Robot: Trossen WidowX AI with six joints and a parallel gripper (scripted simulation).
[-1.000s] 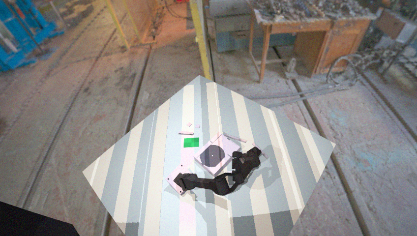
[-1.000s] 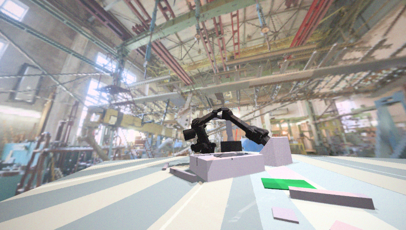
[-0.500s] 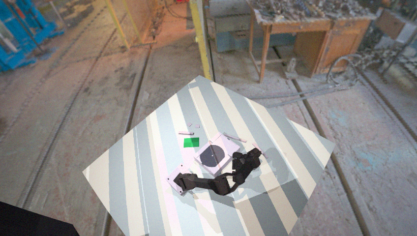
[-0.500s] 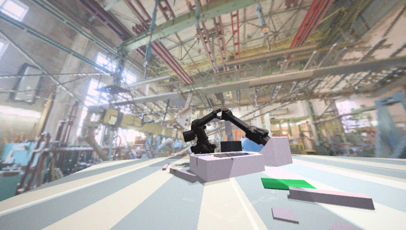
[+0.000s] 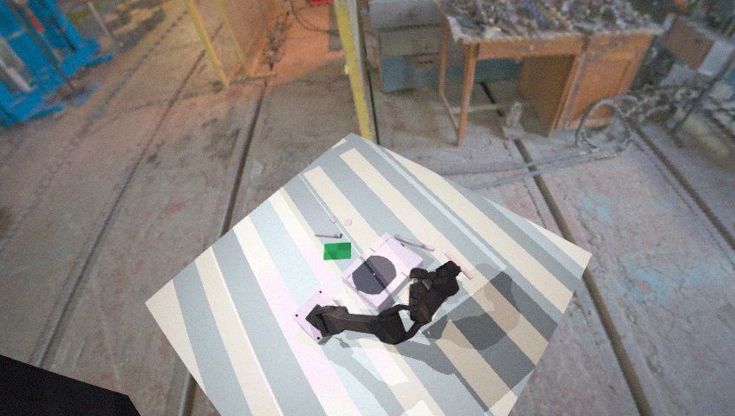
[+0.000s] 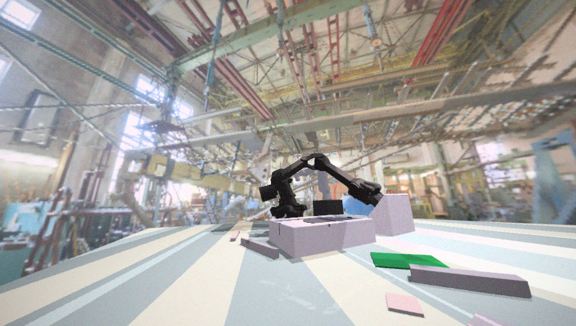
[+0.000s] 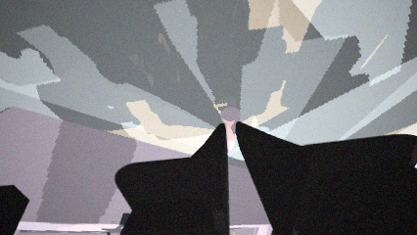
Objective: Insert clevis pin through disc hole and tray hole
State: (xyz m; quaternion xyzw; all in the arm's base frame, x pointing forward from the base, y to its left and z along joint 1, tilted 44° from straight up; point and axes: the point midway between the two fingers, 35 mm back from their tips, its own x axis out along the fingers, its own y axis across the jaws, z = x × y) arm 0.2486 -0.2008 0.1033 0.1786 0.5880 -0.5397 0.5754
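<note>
Right now the grey disc is 16 cm to the left of my gripper tip and 5 cm above it. From my gripper tip the other things lie so: steel tray (4 cm ahead, 15 cm to the left, 4 cm above); then green patch (2 cm ahead, 36 cm to the left); then clevis pin (1 cm to the left).
</note>
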